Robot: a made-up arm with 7 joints. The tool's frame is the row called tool. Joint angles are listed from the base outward. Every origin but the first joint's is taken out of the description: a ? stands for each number. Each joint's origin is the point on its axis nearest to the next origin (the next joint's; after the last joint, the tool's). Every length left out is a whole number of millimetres.
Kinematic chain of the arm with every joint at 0, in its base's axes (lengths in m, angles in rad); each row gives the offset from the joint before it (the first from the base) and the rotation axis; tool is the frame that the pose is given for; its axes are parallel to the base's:
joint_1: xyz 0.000 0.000 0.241 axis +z
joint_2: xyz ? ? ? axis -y
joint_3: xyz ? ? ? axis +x
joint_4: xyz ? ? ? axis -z
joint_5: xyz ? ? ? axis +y
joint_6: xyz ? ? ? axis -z
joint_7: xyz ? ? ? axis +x
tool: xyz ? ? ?
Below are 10 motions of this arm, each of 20 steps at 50 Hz.
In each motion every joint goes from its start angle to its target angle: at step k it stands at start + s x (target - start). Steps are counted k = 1, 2, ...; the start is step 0. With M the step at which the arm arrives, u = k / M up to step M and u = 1 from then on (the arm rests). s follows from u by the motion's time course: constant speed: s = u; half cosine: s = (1 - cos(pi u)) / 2; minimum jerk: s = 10 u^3 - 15 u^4 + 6 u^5.
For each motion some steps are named. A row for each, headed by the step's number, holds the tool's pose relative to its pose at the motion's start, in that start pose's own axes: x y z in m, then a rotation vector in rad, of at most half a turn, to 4 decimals.
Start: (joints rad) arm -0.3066 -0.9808 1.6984 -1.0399 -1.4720 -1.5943 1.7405
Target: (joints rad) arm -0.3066 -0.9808 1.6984 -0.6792 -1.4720 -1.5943 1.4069
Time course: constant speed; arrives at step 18
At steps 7, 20:
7: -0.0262 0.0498 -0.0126 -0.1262 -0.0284 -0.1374
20: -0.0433 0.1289 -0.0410 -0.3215 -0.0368 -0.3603

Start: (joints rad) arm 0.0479 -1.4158 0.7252 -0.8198 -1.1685 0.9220 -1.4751
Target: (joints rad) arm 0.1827 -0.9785 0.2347 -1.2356 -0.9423 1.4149 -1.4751
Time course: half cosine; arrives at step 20
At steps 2, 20:
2: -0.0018 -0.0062 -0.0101 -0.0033 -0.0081 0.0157
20: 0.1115 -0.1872 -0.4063 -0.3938 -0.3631 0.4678

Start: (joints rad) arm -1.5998 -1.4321 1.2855 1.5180 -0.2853 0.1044 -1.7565
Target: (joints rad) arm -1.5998 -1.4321 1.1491 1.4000 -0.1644 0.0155 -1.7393
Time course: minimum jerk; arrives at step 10
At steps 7, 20:
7: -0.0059 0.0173 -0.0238 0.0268 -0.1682 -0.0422
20: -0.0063 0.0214 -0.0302 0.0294 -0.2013 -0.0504

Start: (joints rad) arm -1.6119 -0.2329 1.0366 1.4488 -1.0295 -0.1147 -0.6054
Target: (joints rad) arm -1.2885 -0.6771 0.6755 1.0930 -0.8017 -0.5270 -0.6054
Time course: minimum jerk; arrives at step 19
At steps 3, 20:
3: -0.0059 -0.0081 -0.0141 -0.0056 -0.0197 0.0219
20: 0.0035 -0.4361 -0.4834 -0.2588 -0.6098 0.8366

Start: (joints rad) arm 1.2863 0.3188 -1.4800 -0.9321 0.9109 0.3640 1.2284
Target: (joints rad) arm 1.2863 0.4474 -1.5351 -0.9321 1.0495 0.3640 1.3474
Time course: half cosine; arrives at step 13
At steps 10, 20:
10: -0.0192 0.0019 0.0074 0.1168 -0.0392 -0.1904
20: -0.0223 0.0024 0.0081 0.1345 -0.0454 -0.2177

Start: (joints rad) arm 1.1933 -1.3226 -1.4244 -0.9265 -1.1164 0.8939 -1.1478
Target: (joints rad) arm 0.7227 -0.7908 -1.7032 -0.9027 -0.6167 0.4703 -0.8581
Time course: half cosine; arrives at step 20
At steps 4, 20:
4: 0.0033 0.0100 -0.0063 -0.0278 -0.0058 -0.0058
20: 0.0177 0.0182 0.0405 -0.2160 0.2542 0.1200

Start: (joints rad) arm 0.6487 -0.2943 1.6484 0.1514 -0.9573 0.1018 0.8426
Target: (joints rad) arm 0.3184 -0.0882 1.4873 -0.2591 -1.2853 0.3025 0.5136
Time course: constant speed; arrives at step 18
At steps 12, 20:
12: 0.0603 -0.1157 -0.1423 0.1882 -0.1908 0.3313
20: 0.1035 -0.1626 -0.2126 0.3009 -0.2892 0.4665

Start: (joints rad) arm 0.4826 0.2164 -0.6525 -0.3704 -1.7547 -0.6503 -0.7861
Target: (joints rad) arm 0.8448 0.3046 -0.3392 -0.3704 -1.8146 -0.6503 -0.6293
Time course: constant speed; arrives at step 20
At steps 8, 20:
8: 0.0905 0.0777 -0.0182 0.0117 -0.0521 -0.2218
20: 0.2615 0.1361 -0.0241 0.0505 -0.1348 -0.5604

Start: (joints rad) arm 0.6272 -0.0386 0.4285 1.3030 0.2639 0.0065 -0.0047
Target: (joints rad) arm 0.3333 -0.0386 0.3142 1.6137 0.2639 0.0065 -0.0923
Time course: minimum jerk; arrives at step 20
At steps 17, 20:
17: 0.1591 0.1961 0.0300 0.1554 -0.0855 -0.5282
20: 0.1644 0.2000 0.0317 0.1599 -0.0868 -0.5428

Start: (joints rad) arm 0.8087 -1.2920 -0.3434 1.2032 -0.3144 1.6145 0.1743
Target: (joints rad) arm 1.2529 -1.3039 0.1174 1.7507 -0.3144 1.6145 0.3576
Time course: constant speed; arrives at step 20
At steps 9, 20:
9: 0.0171 -0.0178 -0.0449 0.0717 -0.0881 -0.1714
20: 0.0434 -0.0304 -0.1062 0.1537 -0.2321 -0.3607

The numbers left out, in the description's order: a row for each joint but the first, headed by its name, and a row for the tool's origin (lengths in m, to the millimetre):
joint_2: -0.118 0.207 0.000
joint_3: -0.072 0.000 0.045
joint_4: 0.000 0.079 -0.479
joint_5: 0.032 0.012 0.000
joint_6: -0.093 0.000 -0.189
joint_7: -0.130 0.119 0.000
tool: 0.000 0.039 0.254

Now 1 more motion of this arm.
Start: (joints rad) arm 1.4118 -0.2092 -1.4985 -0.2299 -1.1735 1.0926 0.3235
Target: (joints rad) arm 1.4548 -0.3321 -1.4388 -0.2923 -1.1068 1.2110 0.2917
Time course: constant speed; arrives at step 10
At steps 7, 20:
7: 0.0030 0.0205 0.0142 0.0175 0.1042 -0.0908
20: 0.0055 0.0285 0.0209 0.0207 0.1512 -0.1264

